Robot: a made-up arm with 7 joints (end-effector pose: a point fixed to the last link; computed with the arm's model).
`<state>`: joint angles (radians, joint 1 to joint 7).
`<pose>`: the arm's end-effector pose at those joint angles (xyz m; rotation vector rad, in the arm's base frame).
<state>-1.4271 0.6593 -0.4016 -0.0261 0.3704 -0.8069 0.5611</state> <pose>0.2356 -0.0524 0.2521 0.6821 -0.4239 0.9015</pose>
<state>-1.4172 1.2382 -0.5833 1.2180 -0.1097 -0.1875 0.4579</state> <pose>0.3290 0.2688 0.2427 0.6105 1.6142 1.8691</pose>
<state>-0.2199 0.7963 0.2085 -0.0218 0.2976 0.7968 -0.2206</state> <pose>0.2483 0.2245 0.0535 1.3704 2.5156 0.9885</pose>
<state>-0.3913 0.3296 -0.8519 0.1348 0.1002 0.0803 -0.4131</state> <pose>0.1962 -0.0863 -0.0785 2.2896 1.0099 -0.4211</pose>
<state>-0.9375 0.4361 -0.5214 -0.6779 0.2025 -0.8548 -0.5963</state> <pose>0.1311 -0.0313 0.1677 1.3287 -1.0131 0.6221</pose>
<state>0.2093 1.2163 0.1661 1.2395 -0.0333 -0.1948 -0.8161</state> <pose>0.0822 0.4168 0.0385 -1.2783 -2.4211 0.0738</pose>
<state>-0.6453 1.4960 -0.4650 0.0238 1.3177 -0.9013 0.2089</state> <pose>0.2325 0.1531 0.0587 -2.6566 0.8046 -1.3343</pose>
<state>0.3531 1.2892 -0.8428 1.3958 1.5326 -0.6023 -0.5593</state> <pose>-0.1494 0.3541 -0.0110 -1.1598 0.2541 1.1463</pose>
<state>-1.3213 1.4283 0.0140 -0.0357 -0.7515 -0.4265 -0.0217</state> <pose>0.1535 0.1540 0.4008 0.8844 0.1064 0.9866</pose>
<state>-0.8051 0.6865 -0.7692 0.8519 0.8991 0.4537 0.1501</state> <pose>0.3203 0.0929 -0.0791 -1.9794 -1.0862 -1.6539</pose>
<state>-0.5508 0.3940 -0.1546 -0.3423 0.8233 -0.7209 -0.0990</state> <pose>0.2069 -0.0274 0.0958 1.5260 -0.0340 1.1524</pose>
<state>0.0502 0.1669 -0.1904 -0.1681 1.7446 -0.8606 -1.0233</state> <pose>0.1282 -0.0728 -0.0802 -2.8028 0.2013 -0.3896</pose>
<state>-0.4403 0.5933 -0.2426 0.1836 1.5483 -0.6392 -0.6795</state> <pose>0.2500 0.0109 -0.0555 -2.6561 0.0229 -0.8790</pose>
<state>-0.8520 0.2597 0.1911 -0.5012 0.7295 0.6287 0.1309</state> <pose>0.2562 0.0582 0.1937 0.5137 1.3801 1.3397</pose>
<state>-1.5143 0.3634 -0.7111 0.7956 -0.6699 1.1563 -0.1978</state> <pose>0.4075 -0.0465 0.1120 1.8576 2.2568 -0.2746</pose>
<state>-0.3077 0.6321 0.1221 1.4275 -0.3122 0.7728 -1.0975</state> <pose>0.0854 0.2891 -0.1581 0.0644 2.6187 -1.6059</pose>
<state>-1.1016 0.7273 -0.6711 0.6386 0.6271 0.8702 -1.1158</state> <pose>0.3863 0.0845 0.0778 -1.8855 -1.9398 -0.2584</pose>
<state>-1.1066 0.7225 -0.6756 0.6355 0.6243 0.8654 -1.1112</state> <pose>0.3869 0.0812 0.0783 -1.9022 -1.9307 -0.2670</pose>
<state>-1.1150 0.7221 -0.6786 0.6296 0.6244 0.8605 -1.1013</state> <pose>0.3875 0.0785 0.0813 -1.9174 -1.9254 -0.2934</pose>
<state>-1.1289 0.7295 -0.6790 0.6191 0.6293 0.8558 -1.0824</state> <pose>0.3881 0.0770 0.0882 -1.9286 -1.9267 -0.3502</pose>
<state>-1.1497 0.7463 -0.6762 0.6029 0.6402 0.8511 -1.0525</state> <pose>0.3885 0.0769 0.1000 -1.9334 -1.9350 -0.4449</pose>
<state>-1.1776 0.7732 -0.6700 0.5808 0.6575 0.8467 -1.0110</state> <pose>0.3881 0.0783 0.1169 -1.9273 -1.9493 -0.5800</pose>
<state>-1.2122 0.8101 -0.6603 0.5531 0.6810 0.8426 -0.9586</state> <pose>0.3864 0.0811 0.1385 -1.9049 -1.9664 -0.7543</pose>
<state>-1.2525 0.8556 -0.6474 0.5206 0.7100 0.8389 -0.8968</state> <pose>0.3825 0.0850 0.1639 -1.8608 -1.9817 -0.9624</pose>
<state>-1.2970 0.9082 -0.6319 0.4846 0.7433 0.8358 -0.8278</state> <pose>0.3758 0.0898 0.1920 -1.7896 -1.9905 -1.1953</pose>
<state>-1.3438 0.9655 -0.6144 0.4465 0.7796 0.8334 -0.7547</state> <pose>0.3662 0.0950 0.2210 -1.6892 -1.9881 -1.4405</pose>
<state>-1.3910 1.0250 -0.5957 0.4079 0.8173 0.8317 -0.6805</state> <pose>0.3537 0.1003 0.2494 -1.5610 -1.9713 -1.6843</pose>
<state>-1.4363 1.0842 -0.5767 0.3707 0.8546 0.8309 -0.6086</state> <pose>0.3392 0.1055 0.2757 -1.4110 -1.9402 -1.9115</pose>
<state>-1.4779 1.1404 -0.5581 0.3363 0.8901 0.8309 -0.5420</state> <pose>0.3236 0.1103 0.2989 -1.2495 -1.8973 -2.1112</pose>
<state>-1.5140 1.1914 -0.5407 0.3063 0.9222 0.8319 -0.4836</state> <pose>0.3081 0.1147 0.3183 -1.0890 -1.8481 -2.2746</pose>
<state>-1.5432 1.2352 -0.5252 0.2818 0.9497 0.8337 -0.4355</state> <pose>0.2941 0.1185 0.3334 0.9414 1.7973 2.3962</pose>
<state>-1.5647 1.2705 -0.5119 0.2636 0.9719 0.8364 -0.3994</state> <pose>0.2825 0.1219 0.3446 0.8146 1.7457 2.4675</pose>
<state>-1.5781 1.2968 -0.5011 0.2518 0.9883 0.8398 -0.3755</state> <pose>0.2739 0.1248 0.3521 0.7224 1.7135 2.5145</pose>
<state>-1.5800 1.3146 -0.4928 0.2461 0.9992 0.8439 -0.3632</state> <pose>0.2689 0.1277 0.3555 0.6685 1.7027 2.5426</pose>
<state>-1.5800 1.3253 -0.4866 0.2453 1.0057 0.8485 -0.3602</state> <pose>0.2660 0.1300 0.3576 0.6374 1.7064 2.5545</pose>
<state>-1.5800 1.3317 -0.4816 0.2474 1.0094 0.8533 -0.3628</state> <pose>0.2642 0.1320 0.3591 0.6191 1.7185 2.5559</pose>
